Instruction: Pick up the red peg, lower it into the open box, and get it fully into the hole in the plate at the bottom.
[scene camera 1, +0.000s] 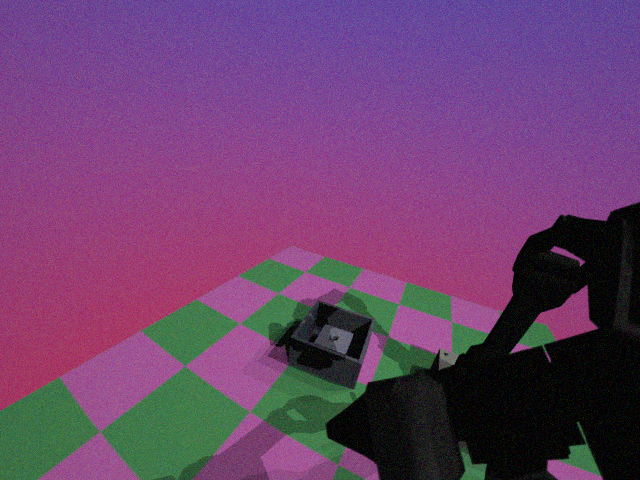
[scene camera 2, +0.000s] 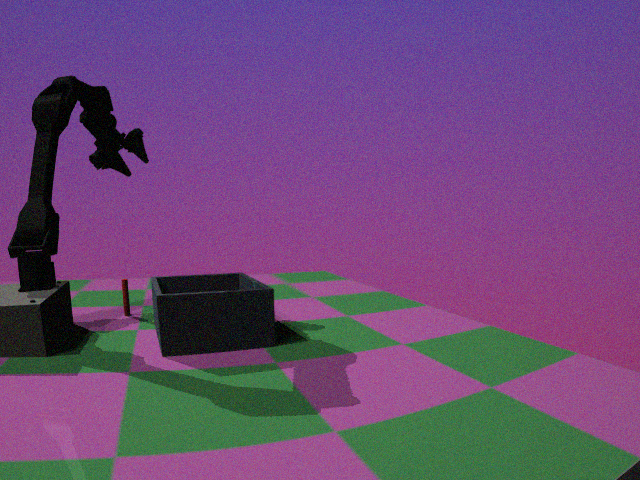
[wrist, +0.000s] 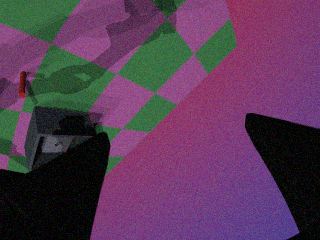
I see my gripper (scene camera 1: 361, 419) and a dark box (scene camera 2: 194, 314).
The dark box is seen too in scene camera 1 (scene camera 1: 343, 369) and in the wrist view (wrist: 50, 122). My gripper is seen too in scene camera 2 (scene camera 2: 139, 168) and in the wrist view (wrist: 178, 130).
